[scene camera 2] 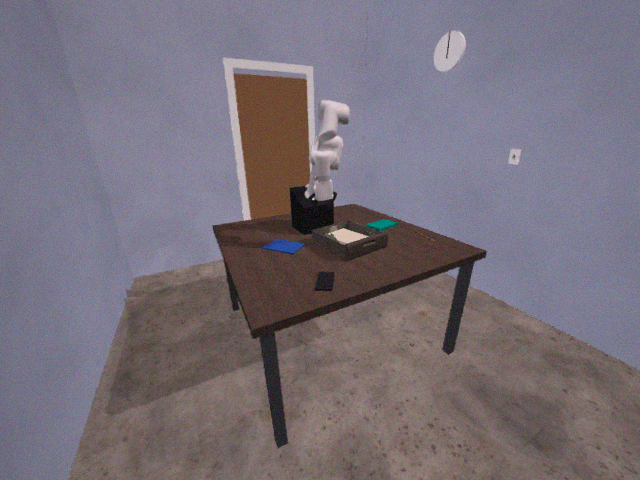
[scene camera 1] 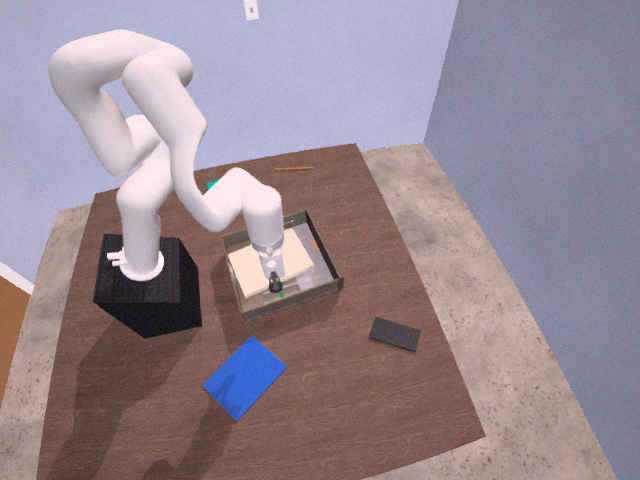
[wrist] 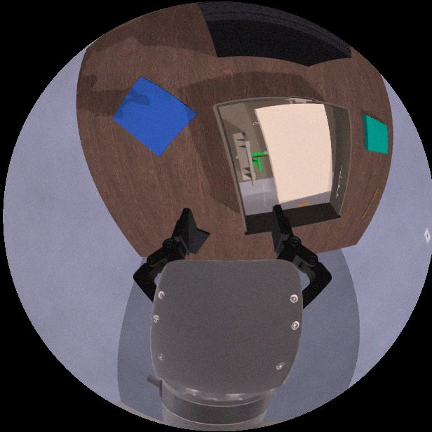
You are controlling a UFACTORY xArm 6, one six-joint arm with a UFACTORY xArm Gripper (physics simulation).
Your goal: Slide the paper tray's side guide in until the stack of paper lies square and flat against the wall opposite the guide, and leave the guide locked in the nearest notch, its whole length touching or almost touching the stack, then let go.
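Places are measured from the arm's base along level axes (x back, y right, z up), in millimetres.
Pixels of known places: gripper, between the fingertips: [scene camera 2: 323, 210] [scene camera 1: 273, 275]; arm's base, origin of its link: [scene camera 1: 141, 262].
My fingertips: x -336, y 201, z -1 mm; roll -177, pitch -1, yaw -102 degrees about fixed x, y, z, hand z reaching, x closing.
Observation:
Ahead of a thing's pixels: the offset from my fingertips to its middle. "*": to the spot under its first point.
The dark paper tray @(dx -52, dy -145, dz -183 mm) [scene camera 1: 294, 302] [scene camera 2: 356, 250] [wrist: 295, 222] holds a cream paper stack @(dx -25, dy -173, dz -201 mm) [scene camera 1: 297, 253] [scene camera 2: 348, 236] [wrist: 300, 150]. The stack lies askew to the tray's walls. In the wrist view the grey side guide [wrist: 251, 167] is near the tray's left wall, and a wedge-shaped gap separates it from the stack. Its green handle @(* dx -13, dy -36, dz -194 mm) [scene camera 1: 281, 294] [scene camera 2: 331, 235] [wrist: 258, 154] points towards the stack. My gripper [scene camera 1: 275, 285] [scene camera 2: 324, 197] [wrist: 232, 215] is open and empty, high above the guide side of the tray. In scene camera 1 the arm hides part of the stack and guide.
A blue book @(dx +188, dy +150, dz -226 mm) [scene camera 1: 245, 378] [scene camera 2: 283, 246] [wrist: 155, 116] and a black flat block @(dx -276, dy +232, dz -226 mm) [scene camera 1: 394, 334] [scene camera 2: 324, 281] [wrist: 201, 241] lie on the guide side. A teal object @(dx +28, dy -578, dz -221 mm) [scene camera 1: 212, 184] [scene camera 2: 382, 224] [wrist: 376, 134] and pencil @(dx -296, dy -596, dz -227 mm) [scene camera 1: 294, 168] [wrist: 370, 203] lie opposite. The black base [scene camera 1: 139, 289] [scene camera 2: 312, 217] stands beside the tray.

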